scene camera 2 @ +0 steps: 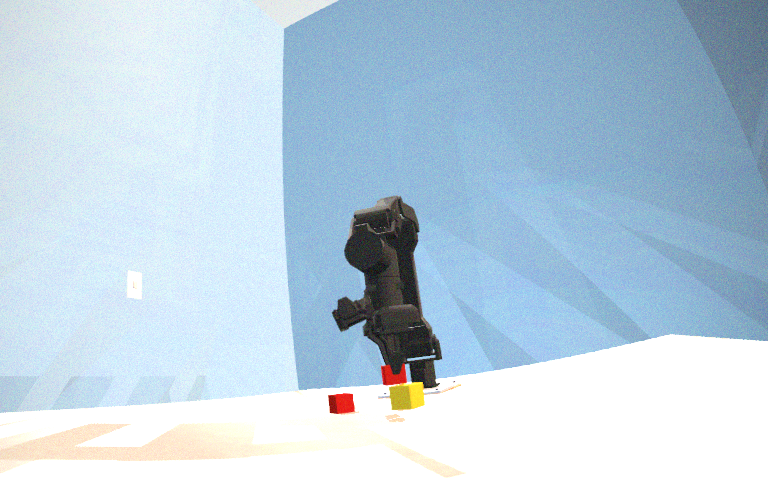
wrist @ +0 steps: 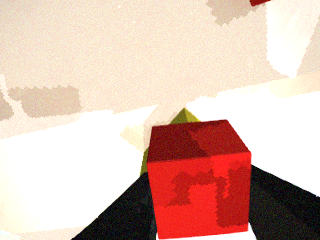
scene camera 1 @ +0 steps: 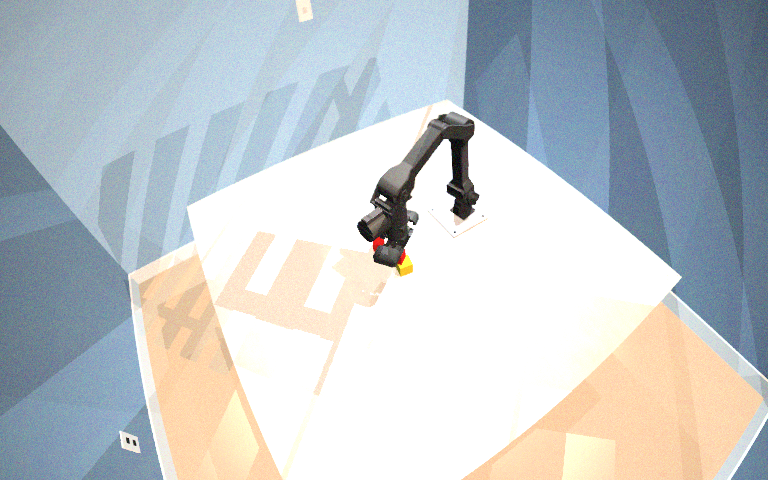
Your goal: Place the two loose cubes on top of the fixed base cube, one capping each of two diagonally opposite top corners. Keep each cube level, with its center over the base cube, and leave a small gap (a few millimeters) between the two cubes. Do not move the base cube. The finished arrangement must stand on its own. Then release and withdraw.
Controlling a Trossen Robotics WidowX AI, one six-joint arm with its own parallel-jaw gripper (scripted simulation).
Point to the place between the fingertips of my gripper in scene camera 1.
398,255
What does my gripper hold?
A red cube.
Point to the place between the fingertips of my gripper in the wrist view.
196,177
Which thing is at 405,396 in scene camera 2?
A yellow base cube.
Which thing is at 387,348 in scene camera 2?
My gripper.
